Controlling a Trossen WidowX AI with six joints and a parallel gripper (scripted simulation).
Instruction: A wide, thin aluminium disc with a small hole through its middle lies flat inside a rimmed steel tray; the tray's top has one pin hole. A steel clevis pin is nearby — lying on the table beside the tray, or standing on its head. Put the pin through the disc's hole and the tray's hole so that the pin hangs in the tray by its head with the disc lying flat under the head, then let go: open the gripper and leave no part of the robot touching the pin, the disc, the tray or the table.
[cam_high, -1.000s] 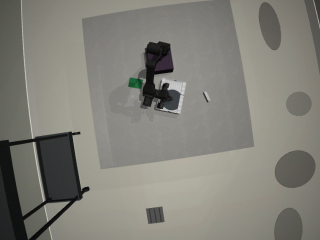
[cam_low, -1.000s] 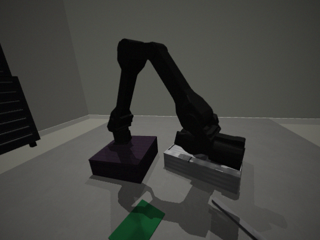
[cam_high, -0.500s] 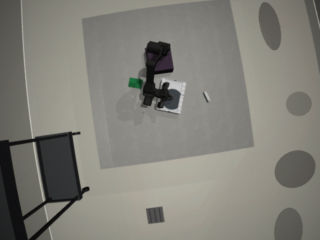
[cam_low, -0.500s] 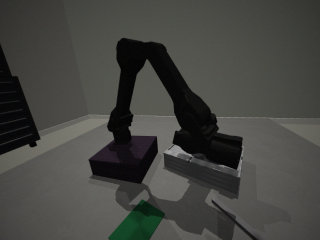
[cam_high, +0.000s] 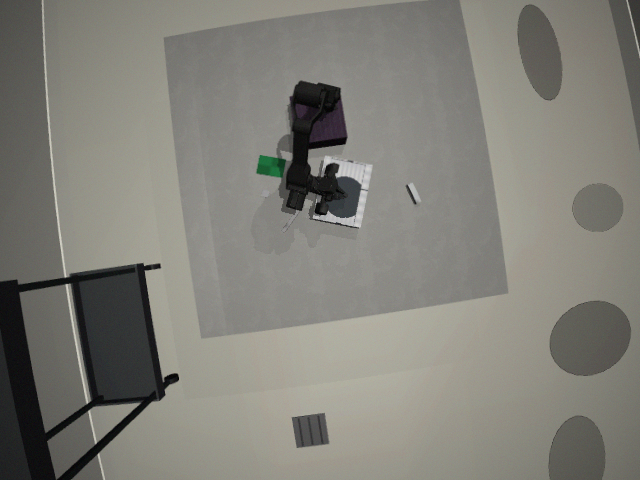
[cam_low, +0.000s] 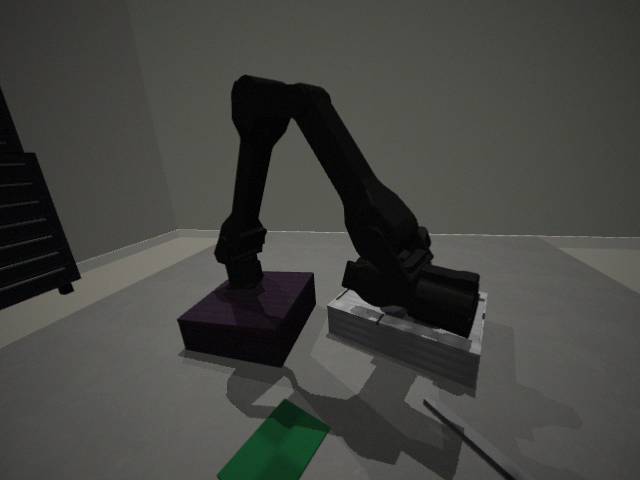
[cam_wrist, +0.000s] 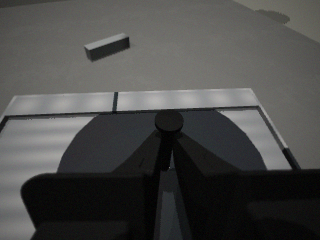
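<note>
Right now the rimmed steel tray is 40 mm below my gripper tip, 20 mm behind it and 10 mm to the right of it. Round my gripper tip: dark aluminium disc 30 mm below, 10 mm to the right; then grey square 300 mm to the right, 110 mm behind, 90 mm below; then steel clevis pin 10 mm below.
</note>
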